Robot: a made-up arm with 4 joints.
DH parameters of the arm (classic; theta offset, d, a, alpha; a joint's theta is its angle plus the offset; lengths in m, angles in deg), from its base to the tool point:
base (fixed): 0 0.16 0 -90
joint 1: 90 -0.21 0.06 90
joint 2: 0 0.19 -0.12 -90
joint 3: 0 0.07 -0.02 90
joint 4: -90 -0.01 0.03 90
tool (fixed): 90 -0.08 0 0
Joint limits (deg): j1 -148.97..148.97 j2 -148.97..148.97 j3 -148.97..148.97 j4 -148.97..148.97
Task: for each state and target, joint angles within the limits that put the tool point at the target. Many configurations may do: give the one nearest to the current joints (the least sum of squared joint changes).
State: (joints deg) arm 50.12 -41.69 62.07 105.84
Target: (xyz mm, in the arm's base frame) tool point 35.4 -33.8 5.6
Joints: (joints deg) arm 63.63 -32.85 66.09 70.59
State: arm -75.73 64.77 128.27 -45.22
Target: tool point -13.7 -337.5 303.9
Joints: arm -88.92 68.67 109.01 -11.39
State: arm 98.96 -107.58 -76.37 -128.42
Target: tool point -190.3 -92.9 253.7
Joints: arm 143.58 -120.97 -57.78 -145.78
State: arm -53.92 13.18 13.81 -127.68
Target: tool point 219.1 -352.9 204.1
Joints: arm 6.73 49.32 24.68 -109.93
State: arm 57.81 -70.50 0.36 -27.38
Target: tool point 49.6 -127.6 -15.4
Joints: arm 61.83 -72.21 3.17 -28.71
